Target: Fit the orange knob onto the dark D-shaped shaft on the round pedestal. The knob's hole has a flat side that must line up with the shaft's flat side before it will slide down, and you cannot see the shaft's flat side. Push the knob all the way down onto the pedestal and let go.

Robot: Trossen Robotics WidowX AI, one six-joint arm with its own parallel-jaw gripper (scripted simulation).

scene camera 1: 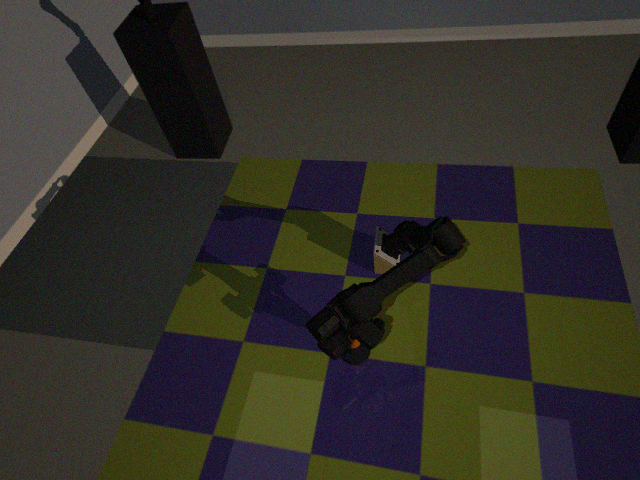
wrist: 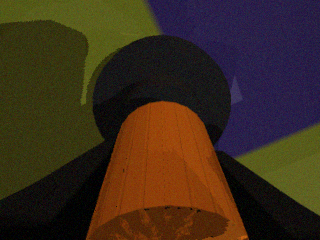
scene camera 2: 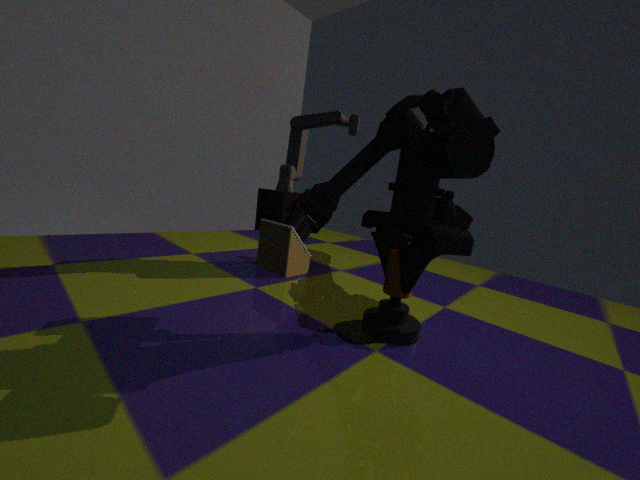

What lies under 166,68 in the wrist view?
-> A dark round pedestal.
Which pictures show my gripper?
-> Scene camera 1, the wrist view and scene camera 2: all of them.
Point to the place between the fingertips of my gripper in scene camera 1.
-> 352,339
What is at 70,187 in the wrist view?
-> My gripper.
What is my gripper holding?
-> An orange knob.
